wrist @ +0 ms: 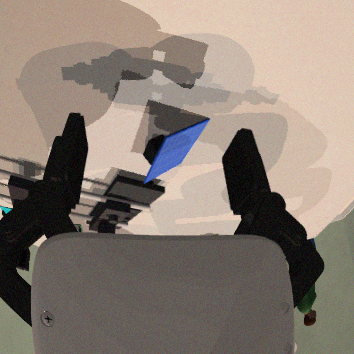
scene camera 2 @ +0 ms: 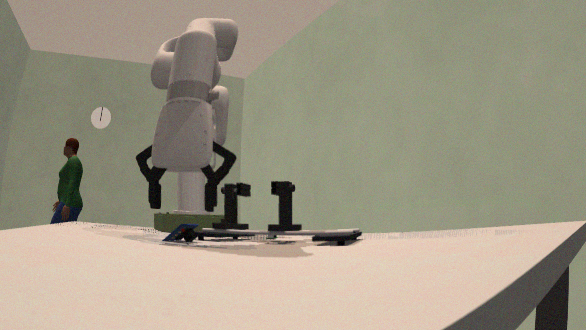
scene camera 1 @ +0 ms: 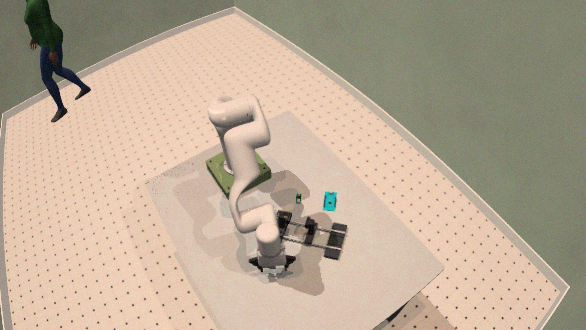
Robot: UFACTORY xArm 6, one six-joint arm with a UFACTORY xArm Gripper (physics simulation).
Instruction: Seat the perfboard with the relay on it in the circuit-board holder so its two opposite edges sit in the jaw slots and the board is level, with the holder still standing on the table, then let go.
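The perfboard is a blue plate tilted up off the table, resting on the dark relay on its underside. It lies beside one end of the holder and is hidden by the arm in scene camera 1. My gripper is open and empty, its fingers pointing down above the perfboard. The circuit-board holder stands on the table, with two rails and two upright black jaw posts. In scene camera 2 no board shows between the jaws.
A teal block and a small green piece lie on the table beyond the holder. My arm stands on a green base. A person in green is on the floor beyond the table.
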